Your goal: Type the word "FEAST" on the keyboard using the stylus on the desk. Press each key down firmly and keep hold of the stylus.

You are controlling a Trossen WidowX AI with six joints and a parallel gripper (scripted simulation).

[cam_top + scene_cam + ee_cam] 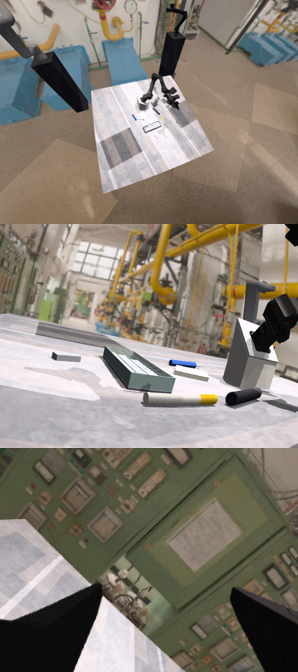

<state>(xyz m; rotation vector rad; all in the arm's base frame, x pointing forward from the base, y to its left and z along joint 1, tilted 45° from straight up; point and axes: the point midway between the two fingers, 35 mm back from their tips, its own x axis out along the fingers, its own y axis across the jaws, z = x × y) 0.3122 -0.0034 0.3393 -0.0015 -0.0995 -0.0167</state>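
Now: gripper tip 400 mm to the left of the blue stylus, 340 mm above it and 250 mm past it. Also, from my gripper tip: yellow marker (340 mm below, 70 mm to the right, 70 mm behind); grey block (340 mm below, 230 mm to the right, 110 mm ahead); cream block (340 mm below, 290 mm to the right, 190 mm behind).
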